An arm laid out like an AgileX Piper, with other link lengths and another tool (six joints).
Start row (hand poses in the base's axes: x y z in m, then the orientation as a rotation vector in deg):
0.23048, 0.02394, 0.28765, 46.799, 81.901, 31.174
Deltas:
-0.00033, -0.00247, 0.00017, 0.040, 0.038, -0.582
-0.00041, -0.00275, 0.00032, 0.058, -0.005, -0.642
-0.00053, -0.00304, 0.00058, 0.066, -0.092, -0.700
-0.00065, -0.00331, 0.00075, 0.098, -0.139, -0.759
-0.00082, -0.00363, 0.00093, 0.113, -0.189, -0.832
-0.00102, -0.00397, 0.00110, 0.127, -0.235, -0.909
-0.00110, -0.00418, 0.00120, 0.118, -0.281, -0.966
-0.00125, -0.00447, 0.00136, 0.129, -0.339, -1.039
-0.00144, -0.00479, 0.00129, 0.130, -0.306, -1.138
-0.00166, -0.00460, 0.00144, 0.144, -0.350, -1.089
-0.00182, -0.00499, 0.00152, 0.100, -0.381, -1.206
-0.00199, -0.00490, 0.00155, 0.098, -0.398, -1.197
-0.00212, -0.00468, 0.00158, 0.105, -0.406, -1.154
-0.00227, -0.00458, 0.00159, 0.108, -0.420, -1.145
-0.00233, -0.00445, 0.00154, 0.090, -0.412, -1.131
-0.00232, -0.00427, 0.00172, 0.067, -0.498, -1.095
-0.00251, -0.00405, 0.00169, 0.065, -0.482, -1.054
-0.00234, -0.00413, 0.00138, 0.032, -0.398, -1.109
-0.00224, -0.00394, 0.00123, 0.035, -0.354, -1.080
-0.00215, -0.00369, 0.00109, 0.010, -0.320, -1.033
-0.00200, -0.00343, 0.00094, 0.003, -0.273, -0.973
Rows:
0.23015, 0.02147, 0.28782, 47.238, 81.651, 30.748
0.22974, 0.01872, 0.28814, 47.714, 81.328, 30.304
0.22921, 0.01568, 0.28872, 48.202, 80.895, 29.852
0.22856, 0.01237, 0.28947, 48.735, 80.383, 29.395
0.22774, 0.00874, 0.29040, 49.308, 79.786, 28.911
0.22672, 0.00477, 0.29150, 49.923, 79.104, 28.395
0.22562, 0.00059, 0.29270, 50.548, 78.351, 27.846
0.22437, -0.00388, 0.29406, 51.204, 77.504, 27.271
0.22293, -0.00867, 0.29535, 51.930, 76.634, 26.607
0.22127, -0.01327, 0.29679, 52.616, 75.743, 26.008
0.21945, -0.01826, 0.29831, 53.322, 74.766, 25.300
0.21746, -0.02316, 0.29986, 54.008, 73.775, 24.604
0.21534, -0.02784, 0.30144, 54.665, 72.794, 23.950
0.21307, -0.03242, 0.30303, 55.308, 71.802, 23.311
0.21074, -0.03687, 0.30457, 55.924, 70.823, 22.667
0.20842, -0.04114, 0.30629, 56.467, 69.785, 22.074
0.20591, -0.04519, 0.30798, 56.984, 68.781, 21.505
0.20357, -0.04932, 0.30936, 57.522, 67.823, 20.833
0.20133, -0.05326, 0.31059, 58.054, 66.917, 20.166
0.19918, -0.05695, 0.31168, 58.542, 66.067, 19.505
0.19718, -0.06038, 0.31262, 59.000, 65.290, 18.865

